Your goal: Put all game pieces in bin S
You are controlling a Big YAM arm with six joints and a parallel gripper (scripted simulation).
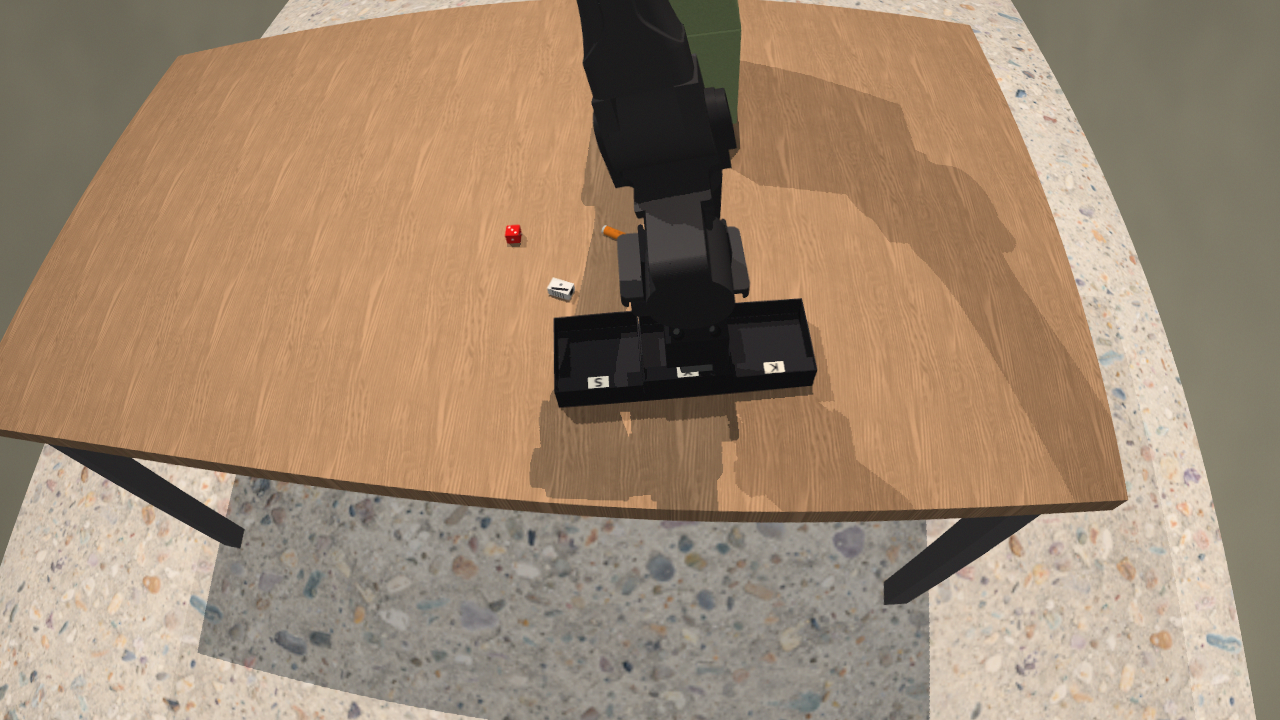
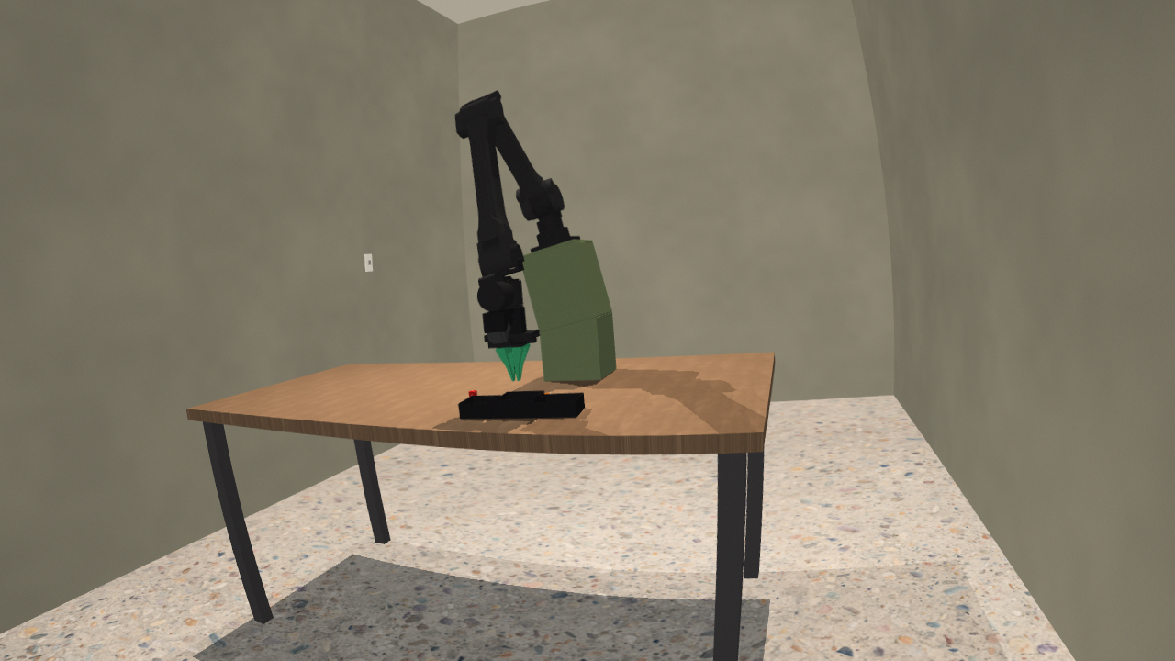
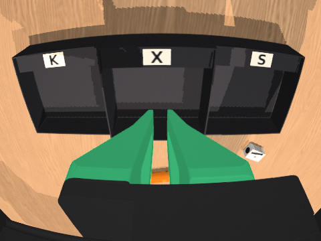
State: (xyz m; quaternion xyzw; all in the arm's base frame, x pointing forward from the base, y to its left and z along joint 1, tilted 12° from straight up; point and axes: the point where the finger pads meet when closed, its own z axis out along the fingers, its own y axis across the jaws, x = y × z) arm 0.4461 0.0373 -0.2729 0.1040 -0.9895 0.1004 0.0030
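My hand is 60 mm above the black bin marked S and 10 mm past it. From my hand the other things lie so: white domino 110 mm behind, 70 mm below, 20 mm to the left; then orange cylinder 150 mm behind, 90 mm to the right, 70 mm below; then grey-white sharpener 130 mm to the right, 70 mm below, 70 mm behind.
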